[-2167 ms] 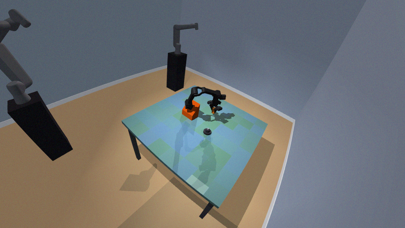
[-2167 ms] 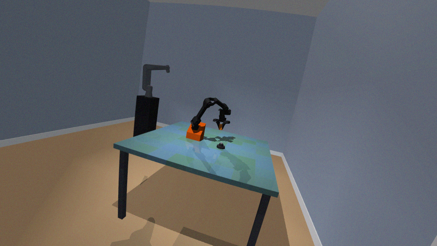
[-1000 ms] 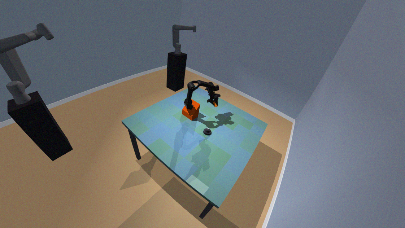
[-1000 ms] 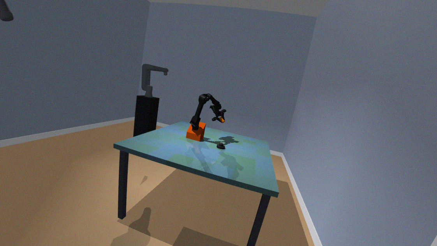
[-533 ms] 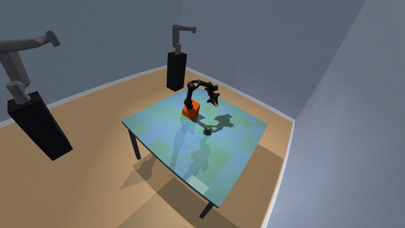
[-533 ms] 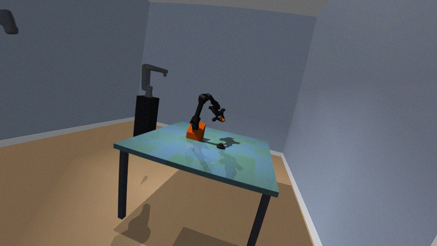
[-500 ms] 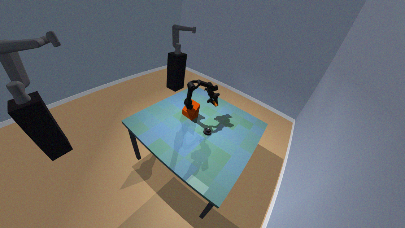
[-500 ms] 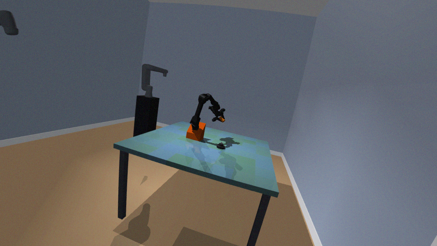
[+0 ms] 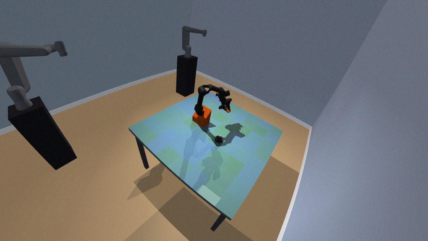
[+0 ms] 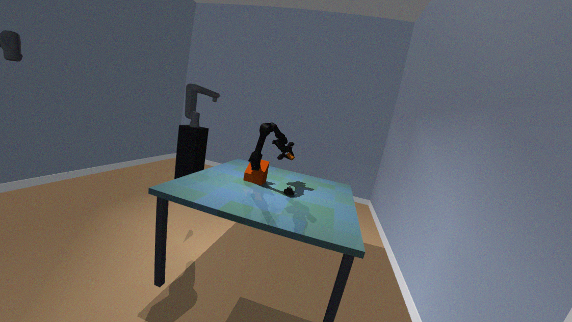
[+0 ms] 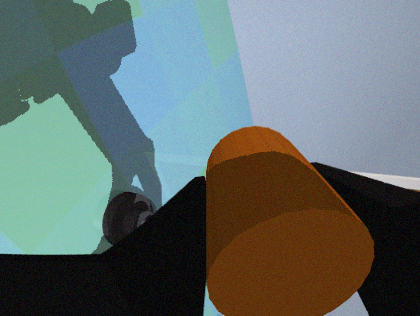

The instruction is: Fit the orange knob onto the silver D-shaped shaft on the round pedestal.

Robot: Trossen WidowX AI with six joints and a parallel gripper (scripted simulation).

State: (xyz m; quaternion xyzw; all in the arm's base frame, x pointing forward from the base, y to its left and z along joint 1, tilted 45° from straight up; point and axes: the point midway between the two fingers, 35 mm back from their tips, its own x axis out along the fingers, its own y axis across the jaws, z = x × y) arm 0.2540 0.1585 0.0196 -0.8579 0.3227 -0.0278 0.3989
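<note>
Now: gripper tip 3 cm past the orange knob, 1 cm to the right of it and 2 cm below it. Round my gripper tip: pedestal (5 cm ahead, 18 cm to the right, 22 cm below).
</note>
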